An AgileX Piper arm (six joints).
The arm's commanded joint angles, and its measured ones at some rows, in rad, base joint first. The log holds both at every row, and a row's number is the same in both.
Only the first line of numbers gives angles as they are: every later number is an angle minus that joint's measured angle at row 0.
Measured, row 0:
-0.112, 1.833, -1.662, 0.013, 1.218, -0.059
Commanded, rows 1 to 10:
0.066, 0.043, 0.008, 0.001, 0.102, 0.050
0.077, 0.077, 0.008, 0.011, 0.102, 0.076
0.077, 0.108, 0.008, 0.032, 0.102, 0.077
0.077, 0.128, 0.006, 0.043, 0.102, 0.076
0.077, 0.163, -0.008, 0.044, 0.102, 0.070
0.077, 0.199, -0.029, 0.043, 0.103, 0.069
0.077, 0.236, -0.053, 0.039, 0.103, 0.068
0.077, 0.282, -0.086, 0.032, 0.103, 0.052
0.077, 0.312, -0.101, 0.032, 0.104, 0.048
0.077, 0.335, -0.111, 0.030, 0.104, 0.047
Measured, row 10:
0.075, 0.300, -0.096, 0.040, 0.002, 0.059
